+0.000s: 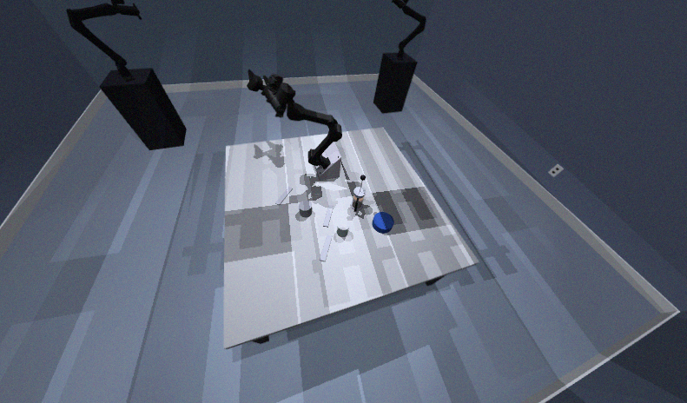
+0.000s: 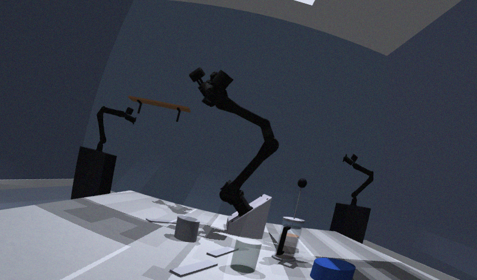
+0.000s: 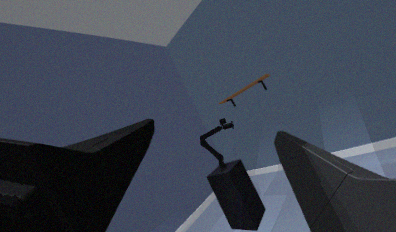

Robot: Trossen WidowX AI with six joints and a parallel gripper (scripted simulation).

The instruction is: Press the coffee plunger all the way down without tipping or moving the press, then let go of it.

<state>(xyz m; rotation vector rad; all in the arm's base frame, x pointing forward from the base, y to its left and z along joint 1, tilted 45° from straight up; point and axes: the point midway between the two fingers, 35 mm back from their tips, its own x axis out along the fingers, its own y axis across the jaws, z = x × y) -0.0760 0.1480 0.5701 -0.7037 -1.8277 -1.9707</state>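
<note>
The coffee press lies 500 mm below my gripper tip, 440 mm ahead of it and 410 mm to the left of it. From my gripper tip the other things lie so: blue puck: 600 mm below, 600 mm ahead, 510 mm to the left.
</note>
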